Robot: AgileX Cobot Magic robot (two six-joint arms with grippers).
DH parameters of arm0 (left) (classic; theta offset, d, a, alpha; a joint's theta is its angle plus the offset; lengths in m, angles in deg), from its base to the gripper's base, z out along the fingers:
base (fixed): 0 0 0 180
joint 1: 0 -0.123 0 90
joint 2: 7.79 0 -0.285 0
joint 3: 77.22 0 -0.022 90
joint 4: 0 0.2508 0 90
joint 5: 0 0 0.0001 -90
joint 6: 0 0.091 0 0
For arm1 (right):
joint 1: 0 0.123 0 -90
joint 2: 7.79 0 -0.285 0
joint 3: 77.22 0 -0.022 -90
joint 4: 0 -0.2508 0 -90
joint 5: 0 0 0.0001 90
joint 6: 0 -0.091 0 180
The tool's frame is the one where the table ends.
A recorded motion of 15 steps. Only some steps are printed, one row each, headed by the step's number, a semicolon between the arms.
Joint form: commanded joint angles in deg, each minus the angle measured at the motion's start. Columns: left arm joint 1, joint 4, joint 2, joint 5, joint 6, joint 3; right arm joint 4, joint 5, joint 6, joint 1, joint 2, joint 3.
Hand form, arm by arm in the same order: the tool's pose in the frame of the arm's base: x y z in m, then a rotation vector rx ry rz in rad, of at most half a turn. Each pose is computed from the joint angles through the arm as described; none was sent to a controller.
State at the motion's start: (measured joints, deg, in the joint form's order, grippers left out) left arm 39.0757 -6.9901 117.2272 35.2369 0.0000 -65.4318; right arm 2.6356 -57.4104 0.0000 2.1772 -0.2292 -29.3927
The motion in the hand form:
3: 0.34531 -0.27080 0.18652 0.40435 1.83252 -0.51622; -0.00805 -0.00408 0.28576 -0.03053 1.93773 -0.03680
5: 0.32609 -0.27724 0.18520 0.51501 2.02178 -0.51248; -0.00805 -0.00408 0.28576 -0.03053 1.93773 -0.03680
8: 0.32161 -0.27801 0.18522 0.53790 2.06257 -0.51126; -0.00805 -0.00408 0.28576 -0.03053 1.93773 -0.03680
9: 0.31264 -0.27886 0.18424 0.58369 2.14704 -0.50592; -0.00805 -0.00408 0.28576 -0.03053 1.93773 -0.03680
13: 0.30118 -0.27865 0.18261 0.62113 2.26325 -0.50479; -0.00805 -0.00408 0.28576 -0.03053 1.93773 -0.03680
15: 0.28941 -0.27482 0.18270 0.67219 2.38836 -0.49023; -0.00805 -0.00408 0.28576 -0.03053 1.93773 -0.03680
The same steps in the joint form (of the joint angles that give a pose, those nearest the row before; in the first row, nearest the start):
3: 0.11 -4.58 -2.86 -8.08 0.00 -1.49; 0.23 0.46 0.00 -0.29 -1.37 0.11
5: 1.83 -4.52 -5.44 -22.40 0.45 -1.49; 0.23 0.46 0.00 -0.29 -1.37 0.11
8: 2.18 -4.53 -6.02 -25.50 0.46 -1.49; 0.23 0.46 0.00 -0.29 -1.37 0.11
9: 2.81 -4.59 -6.99 -31.69 0.46 -1.49; 0.23 0.46 0.00 -0.29 -1.37 0.11
13: 3.50 -5.32 -8.08 -39.48 -0.01 -1.49; 0.23 0.46 0.00 -0.29 -1.37 0.11
15: 3.78 -5.85 -9.45 -48.36 0.00 -1.49; 0.23 0.46 0.00 -0.29 -1.37 0.11

